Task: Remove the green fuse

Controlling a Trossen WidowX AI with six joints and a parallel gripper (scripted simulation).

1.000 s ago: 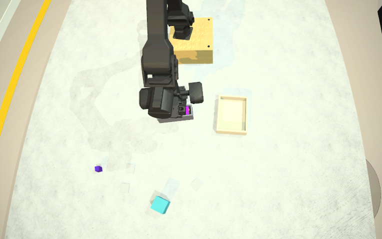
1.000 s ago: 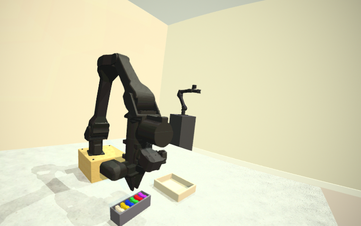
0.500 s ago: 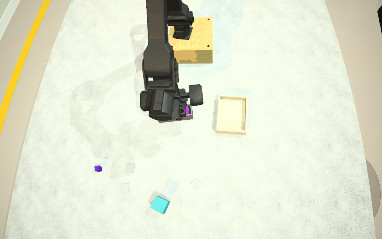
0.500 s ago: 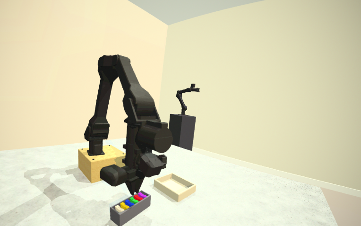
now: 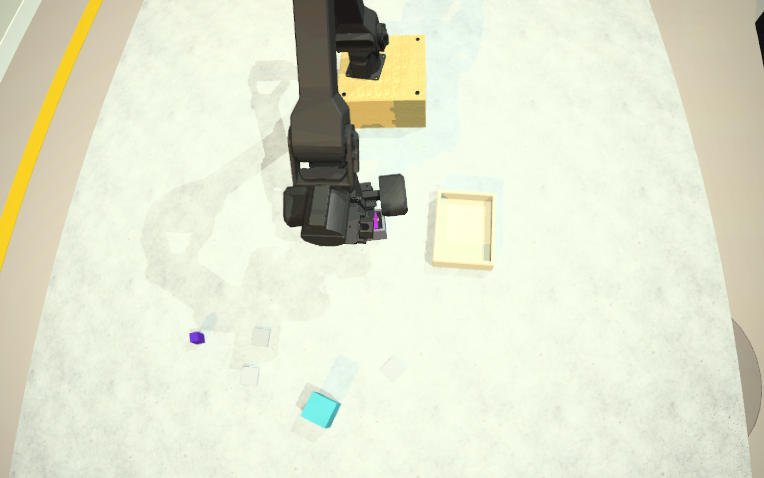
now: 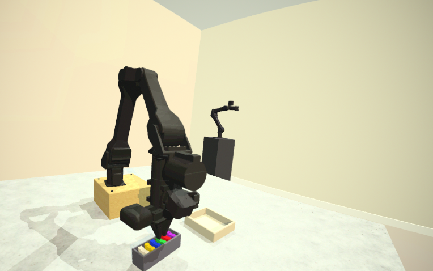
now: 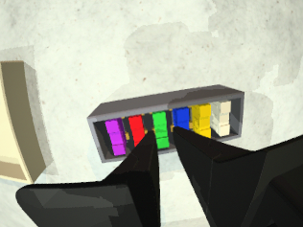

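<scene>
The green fuse is 20 mm below my gripper tip. The rest, counted from my gripper tip: purple cube 250 mm ahead, 220 mm to the right, 30 mm below; then tray 40 mm behind, 190 mm to the left, 40 mm below; then cyan cube 310 mm ahead, 30 mm to the left, 30 mm below.
</scene>
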